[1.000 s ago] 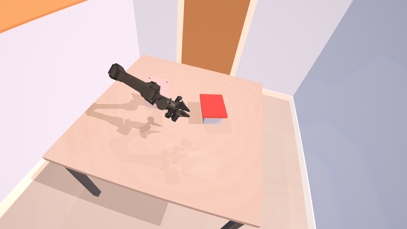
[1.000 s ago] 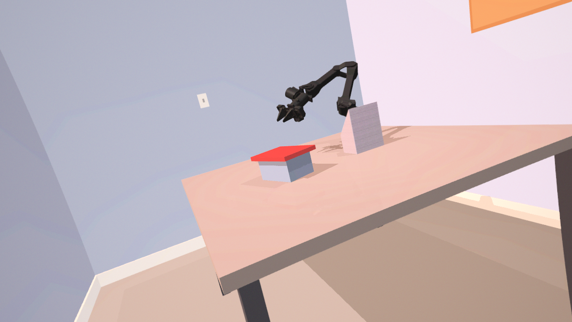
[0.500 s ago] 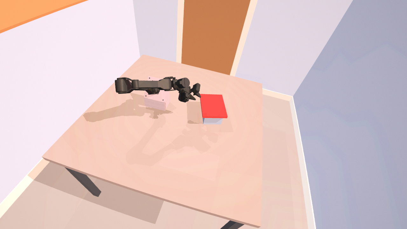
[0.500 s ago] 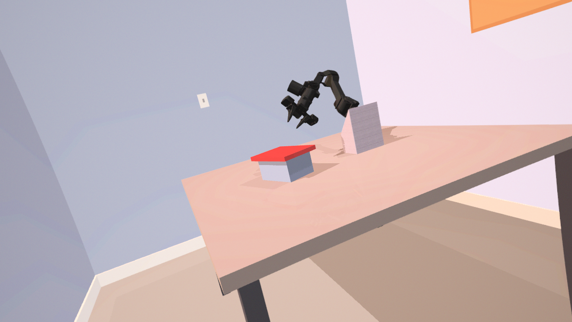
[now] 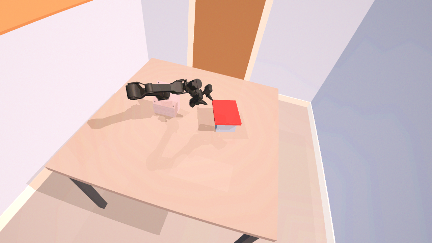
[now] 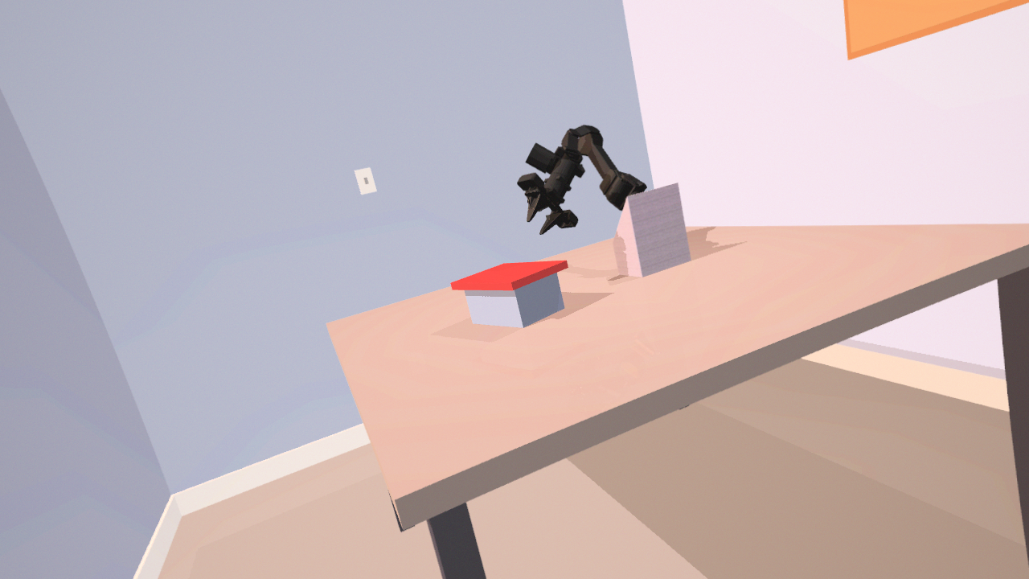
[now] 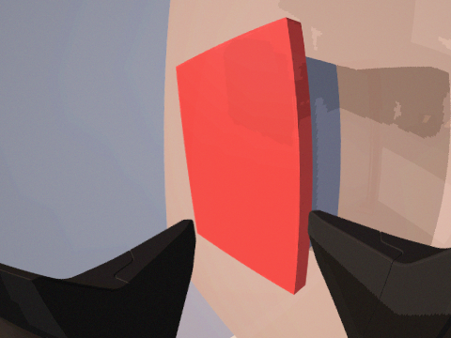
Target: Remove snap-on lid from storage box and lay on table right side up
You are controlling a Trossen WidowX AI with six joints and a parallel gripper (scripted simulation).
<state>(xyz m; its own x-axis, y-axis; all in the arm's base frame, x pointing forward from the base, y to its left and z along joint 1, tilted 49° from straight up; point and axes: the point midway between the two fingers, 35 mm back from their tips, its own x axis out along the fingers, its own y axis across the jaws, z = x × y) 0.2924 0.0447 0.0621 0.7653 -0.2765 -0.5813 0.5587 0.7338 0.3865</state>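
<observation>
The red lid is 110 mm ahead of my gripper tip, 50 mm to the left of it and 80 mm below it. From my gripper tip the other things lie so: grey storage box: 110 mm ahead, 50 mm to the left, 140 mm below.
</observation>
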